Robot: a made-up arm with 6 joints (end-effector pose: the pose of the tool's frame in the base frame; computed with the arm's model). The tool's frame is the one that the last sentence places.
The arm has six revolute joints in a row. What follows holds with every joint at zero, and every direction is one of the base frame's.
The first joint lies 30 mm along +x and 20 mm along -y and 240 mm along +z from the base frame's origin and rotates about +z.
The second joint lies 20 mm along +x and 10 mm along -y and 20 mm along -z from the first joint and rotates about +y.
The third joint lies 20 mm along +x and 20 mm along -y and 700 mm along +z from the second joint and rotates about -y.
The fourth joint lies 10 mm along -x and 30 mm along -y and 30 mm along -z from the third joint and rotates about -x.
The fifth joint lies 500 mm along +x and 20 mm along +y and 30 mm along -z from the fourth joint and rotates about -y.
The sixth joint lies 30 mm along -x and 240 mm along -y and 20 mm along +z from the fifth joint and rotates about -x.
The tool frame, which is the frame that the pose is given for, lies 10 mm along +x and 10 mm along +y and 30 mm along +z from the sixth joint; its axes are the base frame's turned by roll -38.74, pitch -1.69 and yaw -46.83 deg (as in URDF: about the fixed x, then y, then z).
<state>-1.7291 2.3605 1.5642 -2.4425 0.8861 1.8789</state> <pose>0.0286 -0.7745 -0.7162 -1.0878 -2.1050 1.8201</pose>
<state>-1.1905 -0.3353 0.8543 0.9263 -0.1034 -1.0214</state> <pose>-0.2126 0.0707 1.3921 -0.4811 -0.6993 -2.1658</pose>
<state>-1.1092 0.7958 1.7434 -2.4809 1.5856 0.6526</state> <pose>0.5360 -0.7587 0.9993 2.1785 -0.3329 -1.7515</pose>
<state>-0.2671 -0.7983 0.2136 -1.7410 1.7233 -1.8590</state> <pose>0.0499 0.0107 0.9806 -2.2656 1.7972 -1.1624</pose>
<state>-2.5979 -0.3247 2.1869 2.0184 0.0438 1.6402</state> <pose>0.5901 0.3164 1.0438 -0.6160 -0.6359 -0.7253</pose>
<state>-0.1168 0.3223 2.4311 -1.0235 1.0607 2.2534</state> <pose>0.2232 -0.1659 1.4128 0.9952 -0.5921 -2.6032</pose>
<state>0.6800 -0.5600 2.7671 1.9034 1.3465 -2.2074</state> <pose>-0.5476 -0.5167 0.5180 0.1533 -2.5449 -0.7504</pose>
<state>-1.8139 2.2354 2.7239 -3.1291 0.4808 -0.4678</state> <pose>-0.0446 -1.0041 -0.0514 2.2832 -1.4012 0.1132</pose>
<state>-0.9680 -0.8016 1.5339 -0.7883 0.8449 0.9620</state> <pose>-0.4844 0.4178 1.1761 -0.6326 2.5581 1.6031</pose>
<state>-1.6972 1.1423 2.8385 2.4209 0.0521 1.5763</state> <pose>0.0357 -0.5205 0.9446 0.3410 -1.0247 -0.5314</pose>
